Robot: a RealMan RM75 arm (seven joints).
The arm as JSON. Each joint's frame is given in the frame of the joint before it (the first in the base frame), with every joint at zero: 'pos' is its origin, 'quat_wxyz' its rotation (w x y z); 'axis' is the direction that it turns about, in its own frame. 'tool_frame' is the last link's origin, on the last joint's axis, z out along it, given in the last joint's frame.
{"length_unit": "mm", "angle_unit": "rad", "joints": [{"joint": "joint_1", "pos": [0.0, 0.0, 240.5], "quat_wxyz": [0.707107, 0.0, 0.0, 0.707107], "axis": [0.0, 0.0, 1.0]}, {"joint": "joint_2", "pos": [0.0, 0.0, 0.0], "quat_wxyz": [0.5, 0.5, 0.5, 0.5], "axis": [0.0, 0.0, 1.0]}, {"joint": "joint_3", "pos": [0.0, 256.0, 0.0], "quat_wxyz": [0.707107, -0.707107, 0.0, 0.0], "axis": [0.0, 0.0, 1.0]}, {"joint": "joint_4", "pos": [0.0, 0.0, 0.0], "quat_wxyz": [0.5, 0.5, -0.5, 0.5], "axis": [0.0, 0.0, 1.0]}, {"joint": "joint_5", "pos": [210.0, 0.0, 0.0], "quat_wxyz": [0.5, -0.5, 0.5, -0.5], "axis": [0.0, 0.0, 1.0]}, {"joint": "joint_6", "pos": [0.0, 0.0, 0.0], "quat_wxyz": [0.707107, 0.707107, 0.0, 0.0], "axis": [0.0, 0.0, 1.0]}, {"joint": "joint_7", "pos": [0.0, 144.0, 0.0], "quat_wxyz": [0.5, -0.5, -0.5, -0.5], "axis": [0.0, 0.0, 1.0]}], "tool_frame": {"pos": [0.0, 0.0, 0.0], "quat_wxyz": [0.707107, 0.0, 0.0, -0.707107]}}
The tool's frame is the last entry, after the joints.
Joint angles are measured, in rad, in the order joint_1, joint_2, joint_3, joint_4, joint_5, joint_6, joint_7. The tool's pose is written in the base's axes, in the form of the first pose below.
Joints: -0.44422 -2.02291 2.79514 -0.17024 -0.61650 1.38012 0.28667
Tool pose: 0.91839, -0.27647, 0.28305, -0.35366; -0.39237, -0.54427, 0.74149, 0.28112; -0.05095, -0.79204, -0.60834, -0.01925; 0, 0, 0, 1
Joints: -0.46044 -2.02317 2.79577 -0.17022 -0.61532 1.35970 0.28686
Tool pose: 0.91717, -0.28777, 0.27566, -0.35180; -0.39351, -0.54505, 0.74032, 0.28733; -0.06279, -0.78747, -0.61314, -0.02005; 0, 0, 0, 1
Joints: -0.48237 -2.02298 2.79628 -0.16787 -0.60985 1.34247 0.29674
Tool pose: 0.90893, -0.31172, 0.27691, -0.34740; -0.40946, -0.54197, 0.73391, 0.29506; -0.07870, -0.78045, -0.62024, -0.02144; 0, 0, 0, 1
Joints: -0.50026 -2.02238 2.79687 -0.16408 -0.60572 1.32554 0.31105
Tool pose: 0.90030, -0.33637, 0.27626, -0.34382; -0.42434, -0.53692, 0.72915, 0.30148; -0.09694, -0.77368, -0.62612, -0.02274; 0, 0, 0, 1
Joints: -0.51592 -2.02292 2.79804 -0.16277 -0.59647 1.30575 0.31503
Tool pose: 0.89554, -0.35408, 0.26952, -0.34147; -0.43112, -0.54034, 0.72261, 0.30655; -0.11023, -0.76332, -0.63655, -0.02471; 0, 0, 0, 1
